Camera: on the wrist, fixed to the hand. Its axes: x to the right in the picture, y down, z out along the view.
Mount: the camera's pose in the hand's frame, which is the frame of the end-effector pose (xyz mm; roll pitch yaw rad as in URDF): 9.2 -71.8 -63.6 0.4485 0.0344 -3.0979
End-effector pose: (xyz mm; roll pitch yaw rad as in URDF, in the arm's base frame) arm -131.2 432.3 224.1 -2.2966 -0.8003 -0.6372
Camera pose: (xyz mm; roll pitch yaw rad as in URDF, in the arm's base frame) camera -181.3 469.5 297.5 2.7413 0.7448 2.5000
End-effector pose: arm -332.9 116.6 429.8 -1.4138 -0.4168 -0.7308
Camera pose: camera -394.4 72.3 489.3 1.8786 0.3787 2.4547
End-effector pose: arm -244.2 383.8 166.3 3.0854 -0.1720 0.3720
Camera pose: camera -272.6 453.5 226.5 -2.6448 0.1399 -2.8156
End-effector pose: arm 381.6 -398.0 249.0 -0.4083 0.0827 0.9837
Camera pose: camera 461.2 -442.9 218.5 0.8520 -0.0683 -2.1040
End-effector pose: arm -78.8 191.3 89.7 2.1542 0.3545 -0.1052
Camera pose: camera -69.1 283.4 63.2 -1.6875 -0.3365 2.9805
